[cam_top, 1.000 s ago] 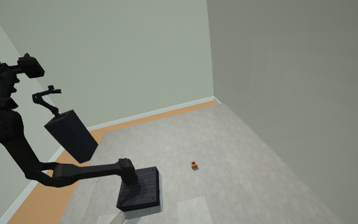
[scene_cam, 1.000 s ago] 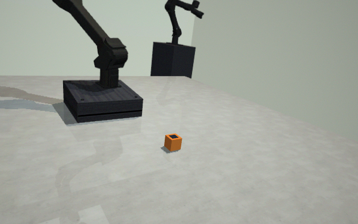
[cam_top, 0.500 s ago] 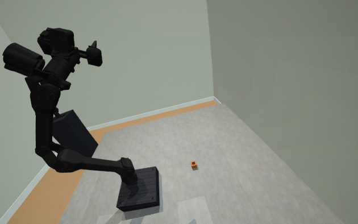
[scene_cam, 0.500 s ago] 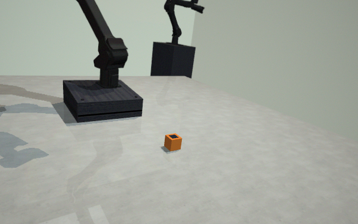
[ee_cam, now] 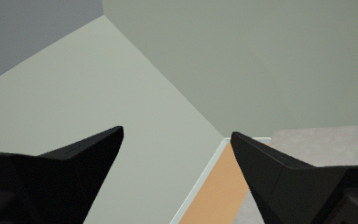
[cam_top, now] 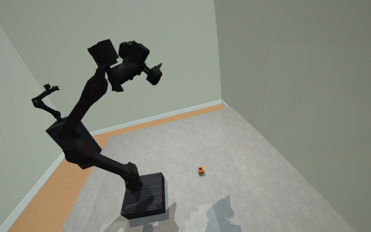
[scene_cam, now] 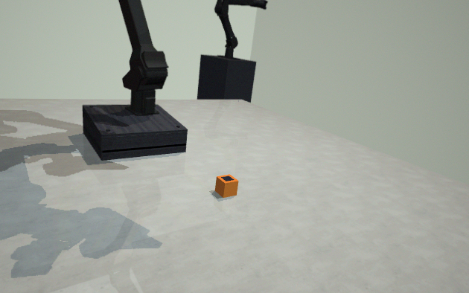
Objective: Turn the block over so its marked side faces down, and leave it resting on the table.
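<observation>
My gripper tip is now 60 cm above the orange block, 16 cm to the left of it and 6 cm short of it.
</observation>
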